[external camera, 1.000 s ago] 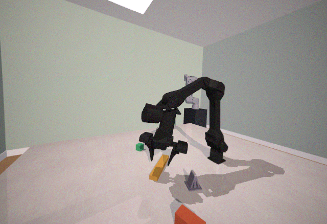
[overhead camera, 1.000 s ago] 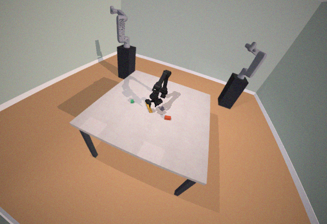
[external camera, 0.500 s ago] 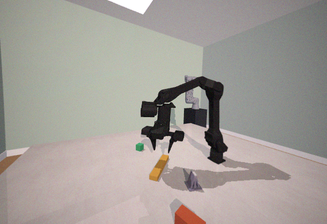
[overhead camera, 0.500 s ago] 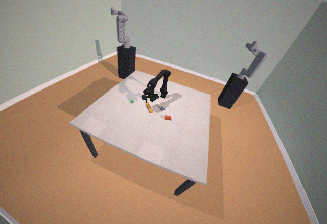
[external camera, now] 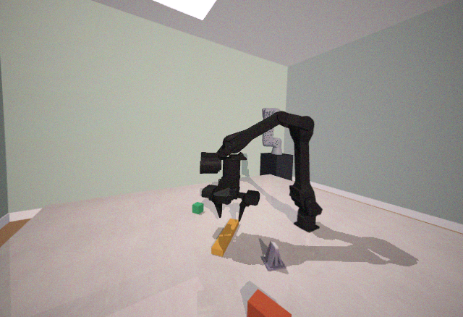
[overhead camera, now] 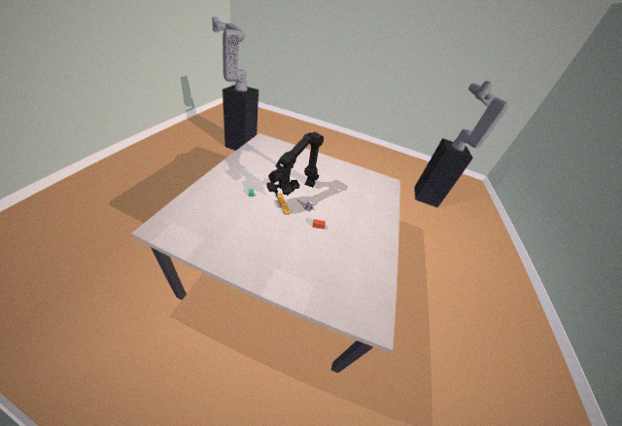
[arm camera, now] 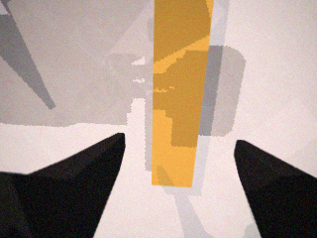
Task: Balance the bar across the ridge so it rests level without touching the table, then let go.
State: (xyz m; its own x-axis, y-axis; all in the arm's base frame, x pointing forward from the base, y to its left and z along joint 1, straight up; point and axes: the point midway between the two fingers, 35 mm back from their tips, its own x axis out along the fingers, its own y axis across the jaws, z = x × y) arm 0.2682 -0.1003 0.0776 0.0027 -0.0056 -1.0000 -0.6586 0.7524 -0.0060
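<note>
Right now my gripper tip is 20 mm short of the bar, 20 mm to the right of it and 40 mm above it. From my gripper tip the other things lie so: green cube: 40 mm ahead, 190 mm to the right, 30 mm below; then red block: 80 mm ahead, 270 mm to the left, 30 mm below.
</note>
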